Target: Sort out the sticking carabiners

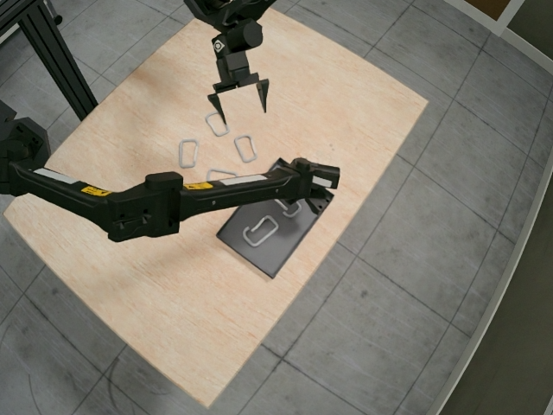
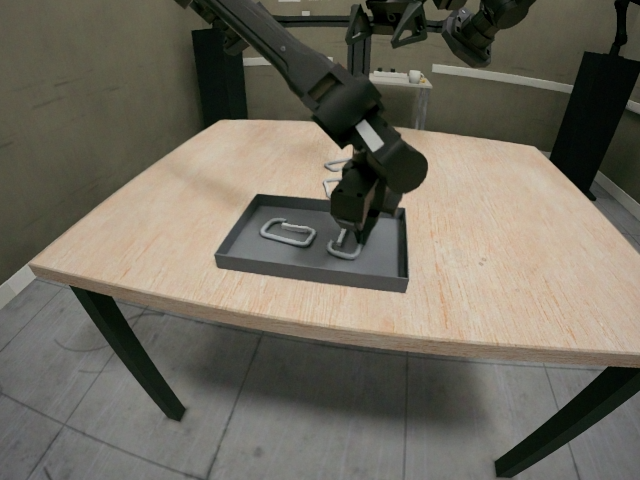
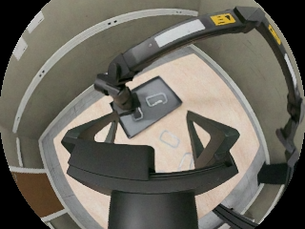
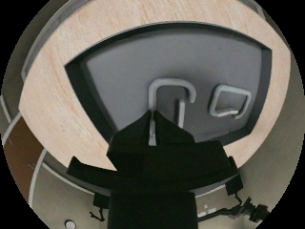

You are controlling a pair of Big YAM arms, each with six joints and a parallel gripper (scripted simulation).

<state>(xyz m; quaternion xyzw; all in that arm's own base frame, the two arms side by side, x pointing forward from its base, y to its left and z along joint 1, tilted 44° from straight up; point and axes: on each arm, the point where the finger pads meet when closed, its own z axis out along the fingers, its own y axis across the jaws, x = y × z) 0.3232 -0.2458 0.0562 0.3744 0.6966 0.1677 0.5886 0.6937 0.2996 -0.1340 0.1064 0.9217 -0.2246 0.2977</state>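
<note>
Right now the grey tray is 8 cm to the right of my right hand, 1 cm below it and 1 cm ahead of it.
</note>
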